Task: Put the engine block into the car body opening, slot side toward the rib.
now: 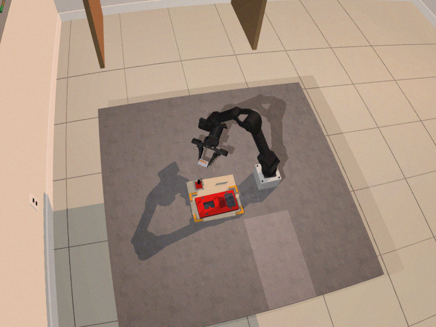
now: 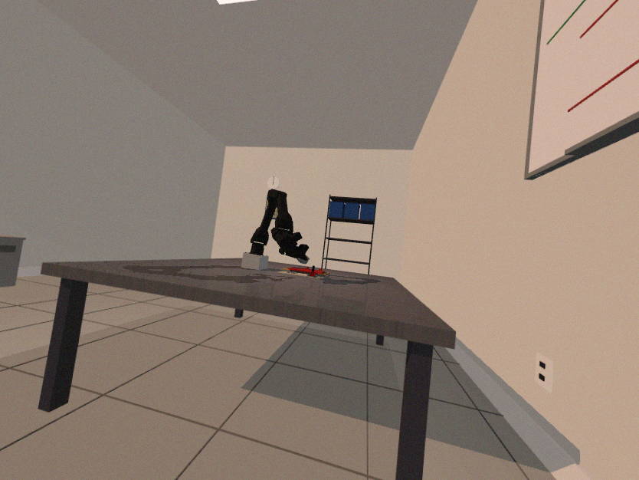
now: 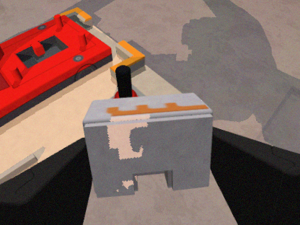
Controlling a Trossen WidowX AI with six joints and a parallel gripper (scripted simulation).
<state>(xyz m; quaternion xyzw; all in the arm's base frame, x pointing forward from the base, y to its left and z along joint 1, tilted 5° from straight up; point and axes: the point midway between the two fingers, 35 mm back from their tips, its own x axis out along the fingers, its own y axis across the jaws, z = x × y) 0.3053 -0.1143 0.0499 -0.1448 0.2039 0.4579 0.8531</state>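
Right now my gripper tip is 4 cm short of the black stick, 8 cm to the right of it and 6 cm above it. From my gripper tip the other things lie so: engine block (right at my gripper tip).
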